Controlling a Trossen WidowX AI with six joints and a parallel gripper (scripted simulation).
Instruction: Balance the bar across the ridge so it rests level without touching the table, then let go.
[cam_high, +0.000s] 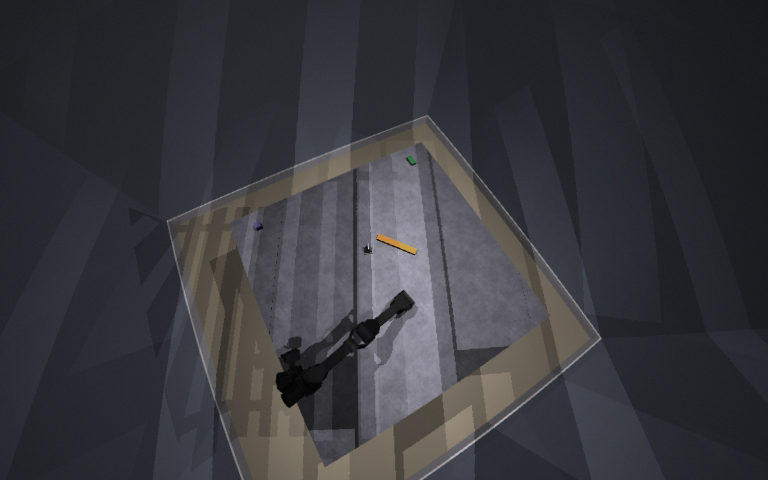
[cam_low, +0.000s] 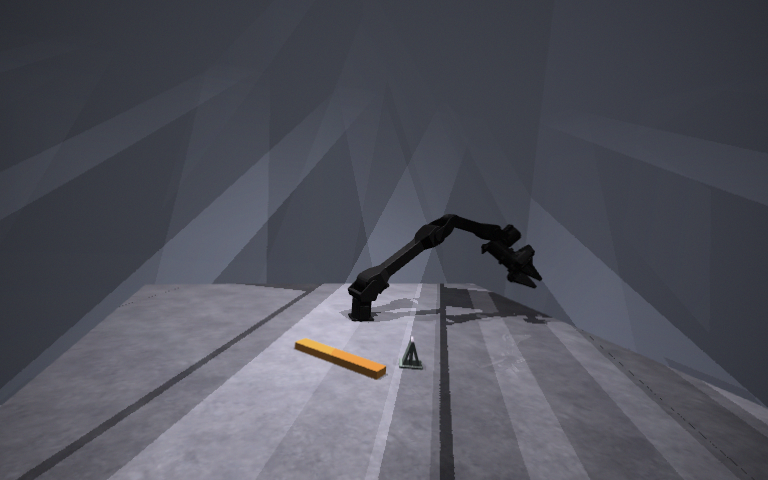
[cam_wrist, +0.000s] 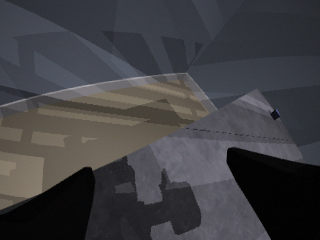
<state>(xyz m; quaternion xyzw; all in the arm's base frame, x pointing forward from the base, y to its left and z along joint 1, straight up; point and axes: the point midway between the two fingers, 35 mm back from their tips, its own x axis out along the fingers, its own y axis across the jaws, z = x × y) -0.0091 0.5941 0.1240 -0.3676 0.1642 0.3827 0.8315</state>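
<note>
My gripper tip is now 740 mm to the left of the orange bar, 270 mm short of it and 100 mm above it. The rest, counted from my gripper tip: small green block: 1110 mm to the right, 730 mm ahead, 100 mm below; small blue block: 730 mm ahead, 110 mm to the right, 90 mm below.
</note>
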